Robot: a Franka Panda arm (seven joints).
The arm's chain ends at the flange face. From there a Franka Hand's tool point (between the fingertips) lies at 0.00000 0.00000 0.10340 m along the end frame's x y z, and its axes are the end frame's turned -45 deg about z.
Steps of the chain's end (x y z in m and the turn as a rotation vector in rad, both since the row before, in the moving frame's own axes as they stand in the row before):
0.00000, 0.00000, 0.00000, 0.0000, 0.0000, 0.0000
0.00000, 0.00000, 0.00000, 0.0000, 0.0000, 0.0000
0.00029, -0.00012, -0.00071, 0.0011, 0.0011, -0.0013
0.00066, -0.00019, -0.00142, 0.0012, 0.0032, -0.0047
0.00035, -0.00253, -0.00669, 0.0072, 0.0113, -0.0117
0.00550, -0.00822, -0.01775, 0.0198, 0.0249, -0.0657
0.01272, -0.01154, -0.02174, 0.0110, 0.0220, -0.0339
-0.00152, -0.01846, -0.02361, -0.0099, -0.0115, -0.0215
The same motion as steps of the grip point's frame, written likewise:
0.00000, 0.00000, 0.00000, 0.0000, 0.0000, 0.0000
0.00000, 0.00000, 0.00000, 0.0000, 0.0000, 0.0000
0.00045, 0.00012, -0.00071, 0.0000, 0.0016, -0.0013
0.00092, 0.00048, -0.00142, -0.0014, 0.0031, -0.0047
0.00339, -0.00125, -0.00670, -0.0029, 0.0131, -0.0117
0.01298, -0.00166, -0.01780, -0.0036, 0.0316, -0.0657
0.01958, 0.00160, -0.02177, -0.0078, 0.0233, -0.0339
0.01041, -0.01423, -0.02362, 0.0011, -0.0151, -0.0215

